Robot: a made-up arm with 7 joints. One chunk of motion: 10 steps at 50 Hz.
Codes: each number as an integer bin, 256 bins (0 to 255) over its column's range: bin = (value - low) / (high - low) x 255, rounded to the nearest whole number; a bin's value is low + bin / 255 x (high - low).
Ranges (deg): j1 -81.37..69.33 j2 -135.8..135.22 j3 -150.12..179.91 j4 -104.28..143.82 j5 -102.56..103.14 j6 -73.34..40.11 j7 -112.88..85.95
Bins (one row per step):
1: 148 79 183 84 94 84 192
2: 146 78 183 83 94 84 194
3: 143 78 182 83 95 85 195
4: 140 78 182 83 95 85 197
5: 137 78 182 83 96 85 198
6: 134 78 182 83 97 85 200
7: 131 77 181 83 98 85 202
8: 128 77 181 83 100 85 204
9: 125 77 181 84 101 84 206
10: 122 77 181 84 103 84 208
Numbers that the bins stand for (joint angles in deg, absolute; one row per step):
1: 6.10 -51.84 86.73 -22.55 -26.73 -35.97 36.83
2: 4.91 -52.90 86.73 -23.53 -26.73 -35.97 38.39
3: 3.14 -52.90 85.43 -23.53 -25.93 -35.52 39.17
4: 1.37 -52.90 85.43 -23.53 -25.93 -35.52 40.73
5: -0.41 -52.90 85.43 -23.53 -25.12 -35.52 41.51
6: -2.18 -52.90 85.43 -23.53 -24.31 -35.52 43.07
7: -3.95 -53.96 84.14 -23.53 -23.51 -35.52 44.62
8: -5.72 -53.96 84.14 -23.53 -21.89 -35.52 46.18
9: -7.50 -53.96 84.14 -22.55 -21.09 -35.97 47.74
10: -9.27 -53.96 84.14 -22.55 -19.47 -35.97 49.30

